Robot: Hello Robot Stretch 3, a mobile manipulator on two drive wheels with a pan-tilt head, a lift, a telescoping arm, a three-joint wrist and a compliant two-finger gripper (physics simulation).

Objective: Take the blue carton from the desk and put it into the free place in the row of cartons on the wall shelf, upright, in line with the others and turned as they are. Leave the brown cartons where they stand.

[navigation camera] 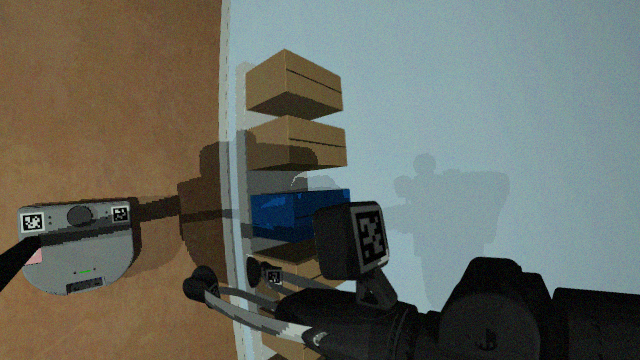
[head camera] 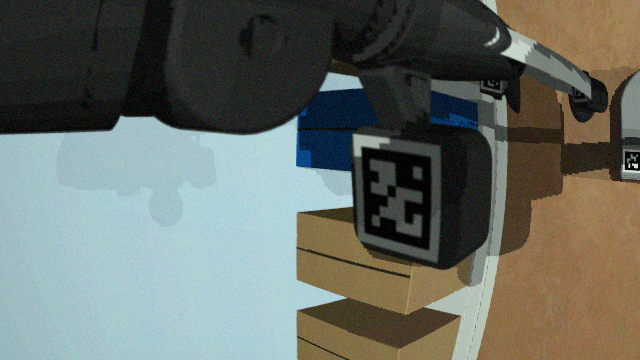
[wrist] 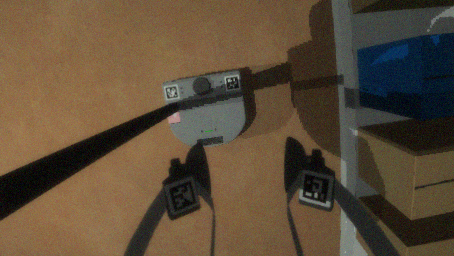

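Where they show: gripper, between the fingertips: (navigation camera: 221,274) (head camera: 555,96) (wrist: 244,158); robot's base, origin of its link: (navigation camera: 79,215) (wrist: 206,86).
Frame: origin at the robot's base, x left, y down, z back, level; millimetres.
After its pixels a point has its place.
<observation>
The blue carton (head camera: 325,112) {y -825, x -586, z 44 mm} (navigation camera: 272,212) {y -745, x -406, z 5 mm} (wrist: 390,82) {y -754, x -406, z 24 mm} stands upright on the wall shelf (head camera: 450,300) {y -645, x -439, z -270 mm} (navigation camera: 272,179) {y -645, x -494, z -86 mm} (wrist: 370,25) {y -645, x -441, z -88 mm}, in the row between brown cartons. Its front is roughly level with theirs, and its seam runs much as theirs do; a small difference in turn cannot be told. In the navigation view, brown cartons (navigation camera: 315,85) (head camera: 345,255) (wrist: 390,172) stand on both sides of it, apart from it on the upper side. My gripper (head camera: 550,95) {y -962, x -144, z 46 mm} (navigation camera: 227,278) {y -962, x -144, z 46 mm} (wrist: 244,158) {y -962, x -144, z 46 mm} is open and empty, apart from the blue carton, near the shelf's front edge. The wrist hides part of the row.
The robot's base (head camera: 632,117) {y -160, x -130, z 115 mm} (navigation camera: 100,257) {y -160, x -52, z 150 mm} (wrist: 222,117) {y -160, x -68, z 139 mm} is on the brown floor in front of the shelf. The dark mast (wrist: 85,155) {y -800, x 116, z 67 mm} crosses the wrist view. The light blue wall (head camera: 175,280) {y -1060, x -657, z -209 mm} (navigation camera: 500,100) {y -1264, x -658, z -223 mm} is behind the cartons. The desk does not show.
</observation>
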